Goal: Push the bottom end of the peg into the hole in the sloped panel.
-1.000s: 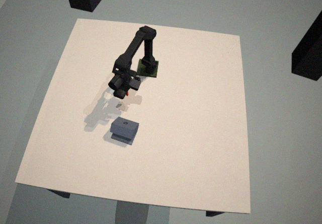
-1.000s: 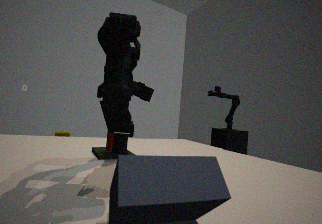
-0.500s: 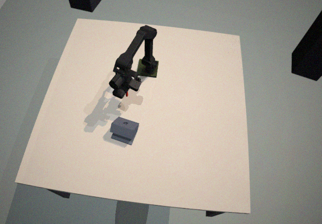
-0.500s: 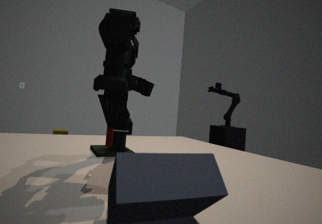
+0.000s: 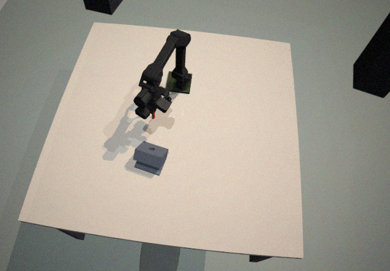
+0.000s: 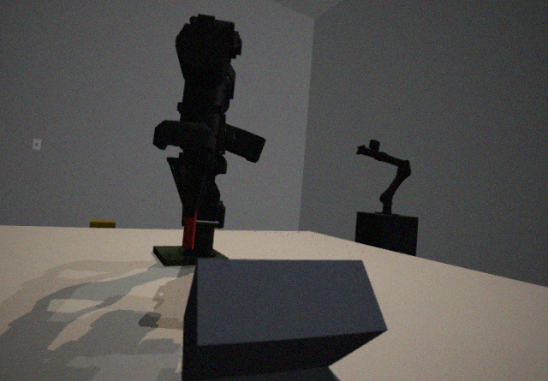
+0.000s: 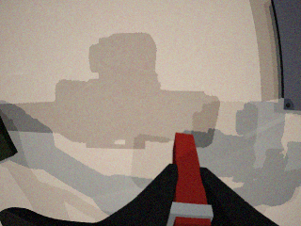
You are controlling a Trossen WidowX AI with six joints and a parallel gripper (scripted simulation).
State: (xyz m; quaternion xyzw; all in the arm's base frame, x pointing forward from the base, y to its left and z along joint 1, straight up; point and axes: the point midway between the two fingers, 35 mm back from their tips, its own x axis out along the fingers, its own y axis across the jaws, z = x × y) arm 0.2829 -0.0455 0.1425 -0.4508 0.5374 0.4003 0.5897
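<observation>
Now: the blue-grey sloped panel 18 cm ahead of my gripper tip, 6 cm to the left of it and 6 cm below it. The rest, counted from my gripper tip: red peg 2 cm above.
</observation>
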